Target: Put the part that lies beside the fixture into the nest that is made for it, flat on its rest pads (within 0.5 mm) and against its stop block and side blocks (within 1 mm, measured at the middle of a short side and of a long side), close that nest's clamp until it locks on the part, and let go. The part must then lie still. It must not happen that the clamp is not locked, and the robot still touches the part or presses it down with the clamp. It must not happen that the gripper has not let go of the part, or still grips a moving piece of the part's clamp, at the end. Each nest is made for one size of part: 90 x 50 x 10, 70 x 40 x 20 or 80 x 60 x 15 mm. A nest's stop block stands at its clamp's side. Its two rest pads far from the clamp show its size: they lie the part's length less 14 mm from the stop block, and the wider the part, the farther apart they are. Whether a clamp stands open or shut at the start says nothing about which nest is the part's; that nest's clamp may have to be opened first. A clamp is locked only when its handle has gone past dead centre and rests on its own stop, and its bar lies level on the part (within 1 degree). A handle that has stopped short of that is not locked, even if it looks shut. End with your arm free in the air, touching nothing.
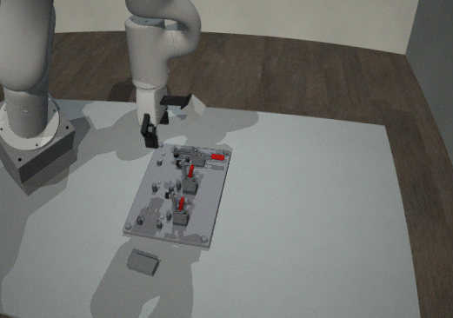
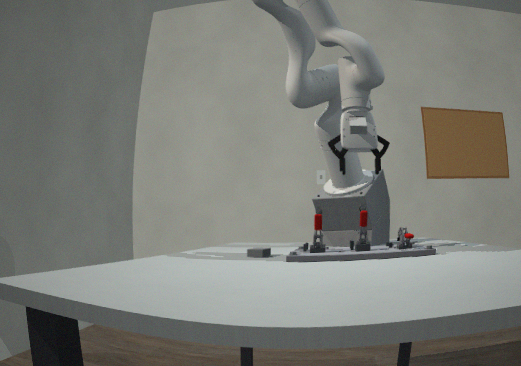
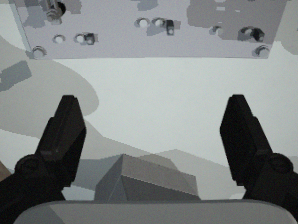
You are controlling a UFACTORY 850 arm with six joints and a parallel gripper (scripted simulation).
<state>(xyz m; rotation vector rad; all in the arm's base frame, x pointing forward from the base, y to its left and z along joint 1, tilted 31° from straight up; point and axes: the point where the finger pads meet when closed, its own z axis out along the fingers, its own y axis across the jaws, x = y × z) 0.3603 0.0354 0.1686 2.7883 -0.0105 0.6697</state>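
My gripper is now 1 cm past the part, 26 cm to the left of it and 21 cm above it. Also, from my hand: fixture plate: 4 cm ahead, 21 cm below.
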